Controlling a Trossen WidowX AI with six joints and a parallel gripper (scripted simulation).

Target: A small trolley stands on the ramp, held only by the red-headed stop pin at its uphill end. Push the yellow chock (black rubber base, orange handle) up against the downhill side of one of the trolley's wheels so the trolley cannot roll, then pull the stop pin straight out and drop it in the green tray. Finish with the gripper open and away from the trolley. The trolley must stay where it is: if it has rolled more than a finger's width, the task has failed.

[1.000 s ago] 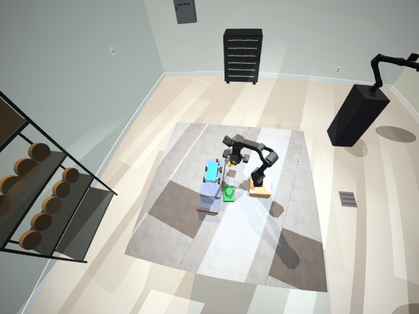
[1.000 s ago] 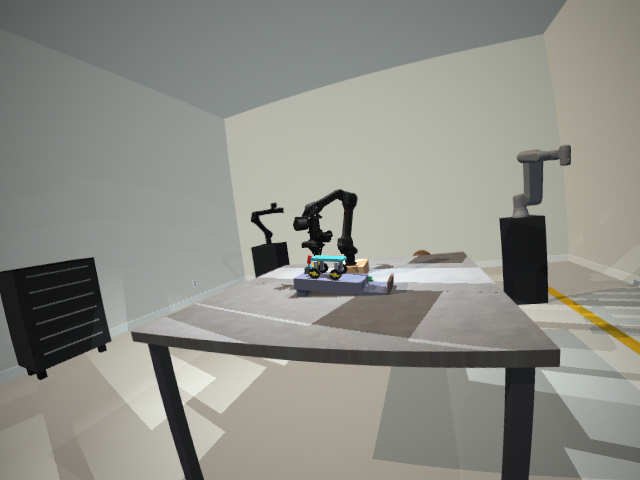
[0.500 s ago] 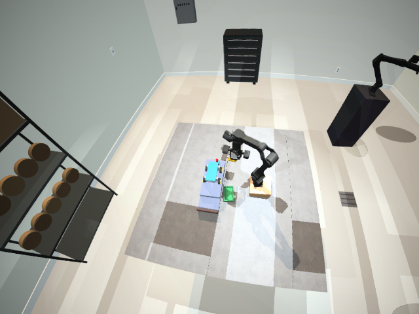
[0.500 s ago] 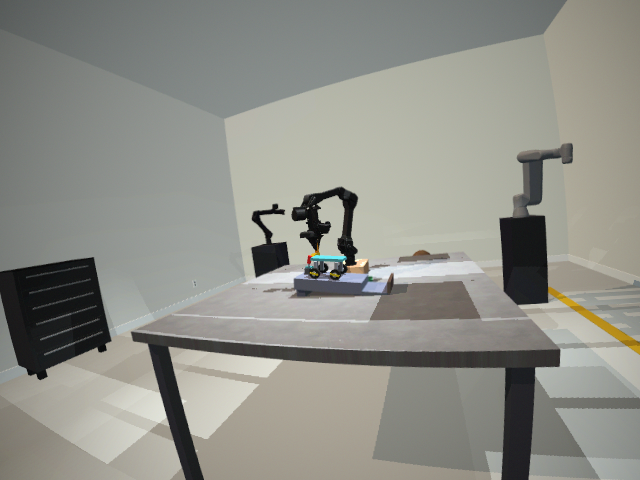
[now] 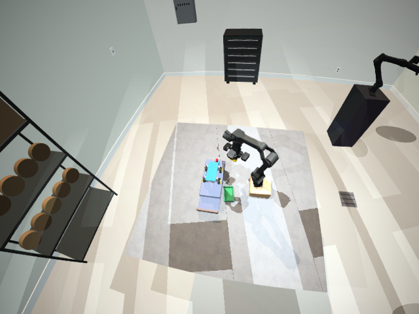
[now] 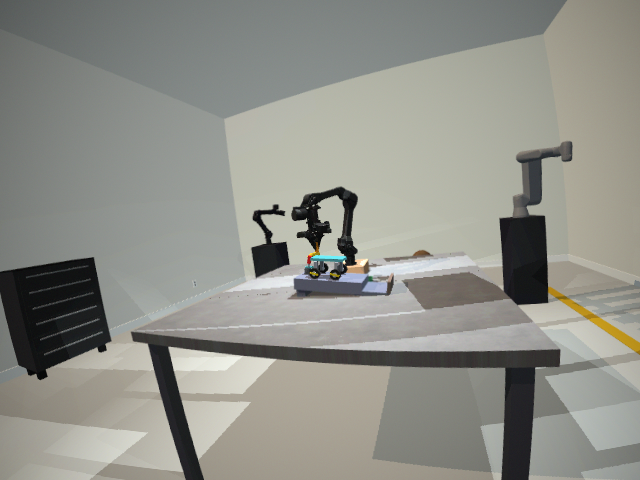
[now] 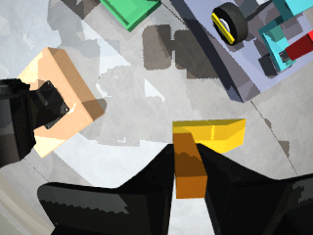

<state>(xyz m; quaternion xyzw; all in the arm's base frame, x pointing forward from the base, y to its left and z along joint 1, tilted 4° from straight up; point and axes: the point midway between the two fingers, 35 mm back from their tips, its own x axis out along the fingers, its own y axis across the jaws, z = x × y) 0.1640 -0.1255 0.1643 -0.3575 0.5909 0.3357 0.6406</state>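
My gripper tip is now 2 cm short of the yellow chock, 1 cm to the left of it and 1 cm above it. From my gripper tip the other things lie so: trolley 16 cm ahead, 10 cm to the left, 6 cm below; then red-headed stop pin 14 cm ahead, 5 cm below; then blue-grey ramp 16 cm ahead, 11 cm to the left, 13 cm below.
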